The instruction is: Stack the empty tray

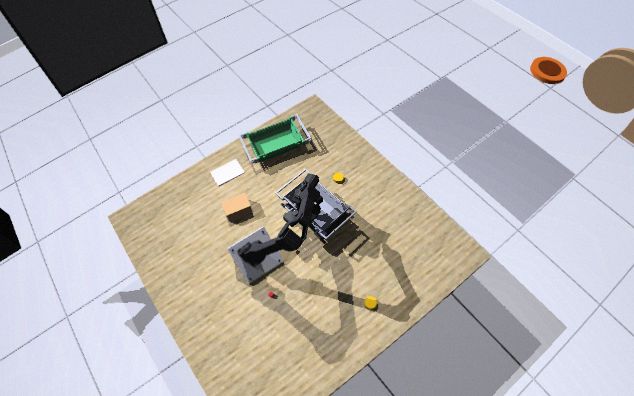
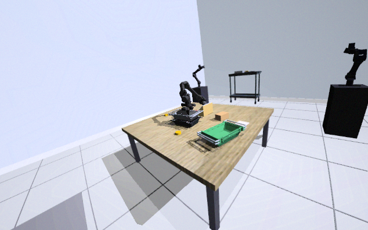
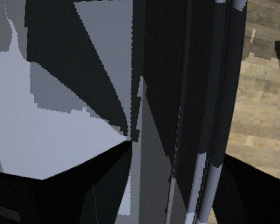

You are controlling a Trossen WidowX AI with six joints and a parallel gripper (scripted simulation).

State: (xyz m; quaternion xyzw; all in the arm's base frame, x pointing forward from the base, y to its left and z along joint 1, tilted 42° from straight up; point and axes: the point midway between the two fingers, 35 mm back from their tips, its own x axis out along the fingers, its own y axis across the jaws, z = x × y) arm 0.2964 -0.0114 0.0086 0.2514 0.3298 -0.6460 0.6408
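The grey tray lies 7 cm ahead of my gripper tip, 3 cm above it and 1 cm to the left of it. The rest, counted from my gripper tip: tan box 27 cm to the left, 20 cm behind, 5 cm below; small red cube 32 cm behind, 17 cm to the right, 7 cm below; white card 50 cm to the left, 12 cm behind, 8 cm below.
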